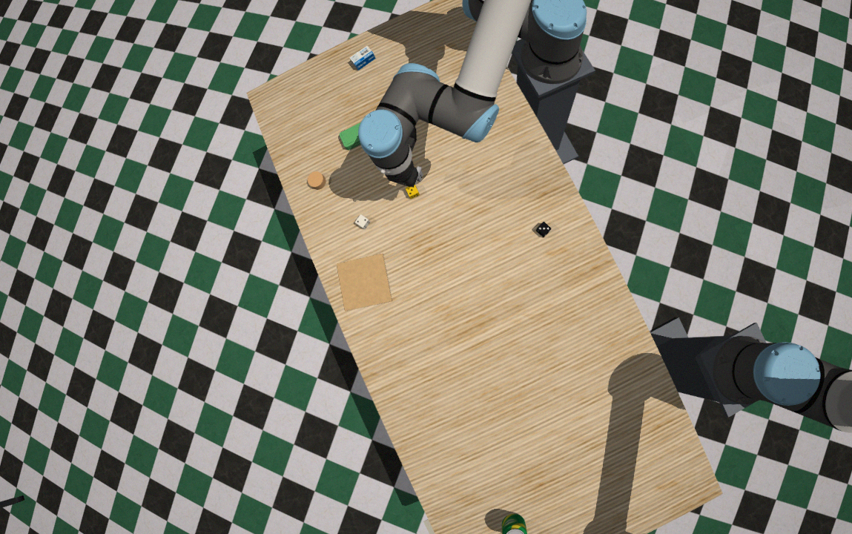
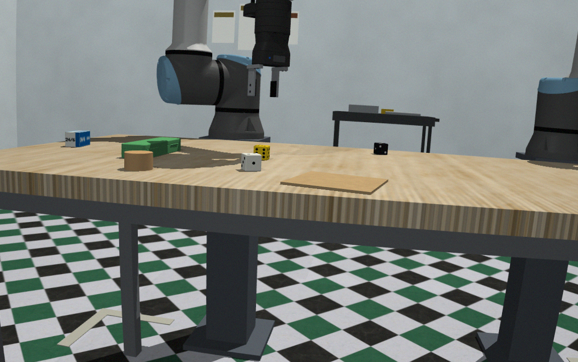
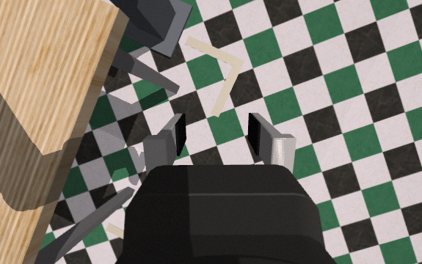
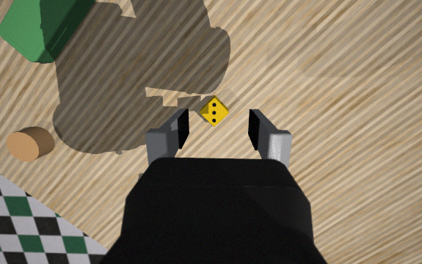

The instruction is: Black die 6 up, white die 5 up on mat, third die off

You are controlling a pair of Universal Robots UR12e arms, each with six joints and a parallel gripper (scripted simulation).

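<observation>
My right hand is 140 mm above the yellow die and 20 mm short of it. Also, from my right hand: brown cylinder 250 mm ahead, 180 mm to the right, 140 mm below; white die 180 mm ahead, 140 mm below, 10 mm to the left; green box 240 mm to the right, 140 mm below, 30 mm ahead.
</observation>
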